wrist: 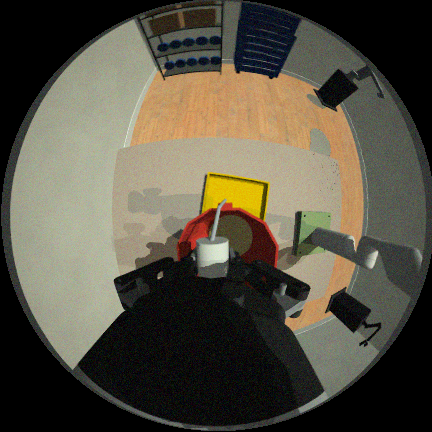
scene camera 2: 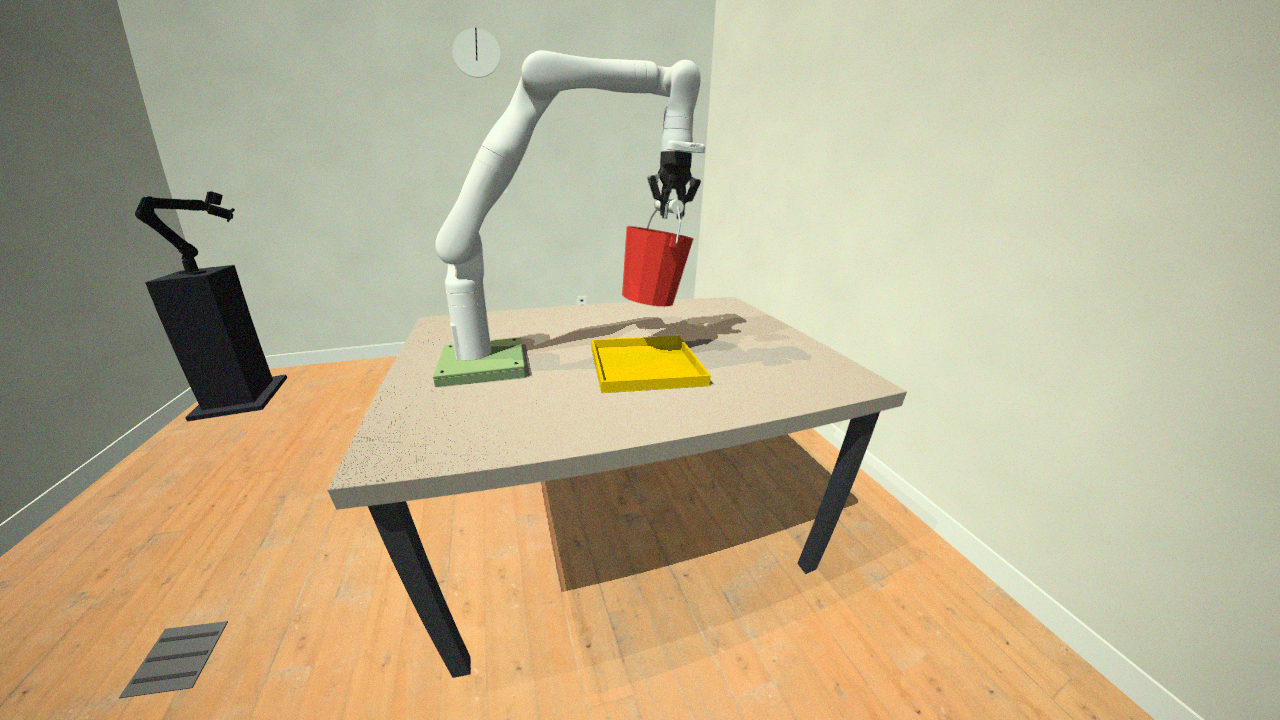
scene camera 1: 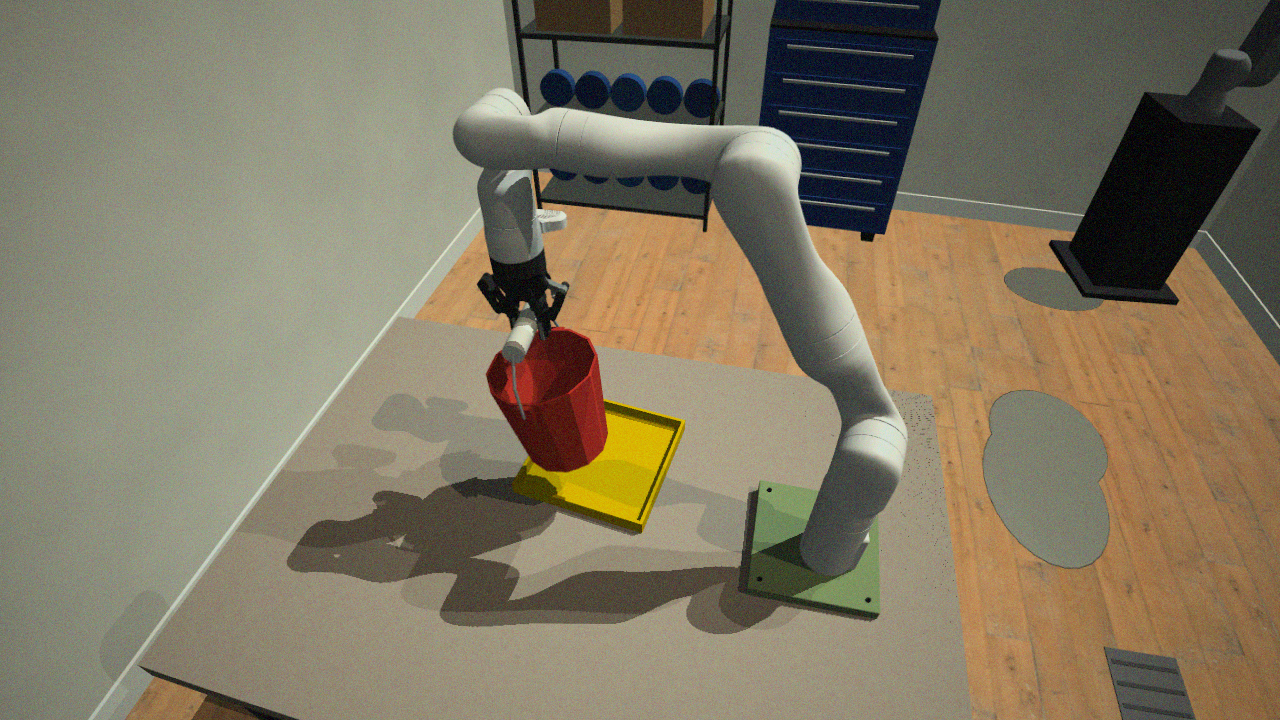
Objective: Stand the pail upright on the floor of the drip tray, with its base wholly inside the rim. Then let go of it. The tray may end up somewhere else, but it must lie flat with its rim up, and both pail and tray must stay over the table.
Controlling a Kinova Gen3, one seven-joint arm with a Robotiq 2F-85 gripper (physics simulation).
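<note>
The red pail hangs in the air by its wire handle, tilted a little, clear above the table. My gripper is shut on the white grip of the handle, above the pail's mouth. The yellow drip tray lies flat on the table, rim up. In scene camera 1 the pail hides the tray's far left part; in the wrist view it hides the tray's near part. A shadow falls on one tray corner.
The arm's green base plate is fixed on the table, beside the tray. A wall stands beyond one table edge. A shelf rack and a blue drawer cabinet stand away from the table.
</note>
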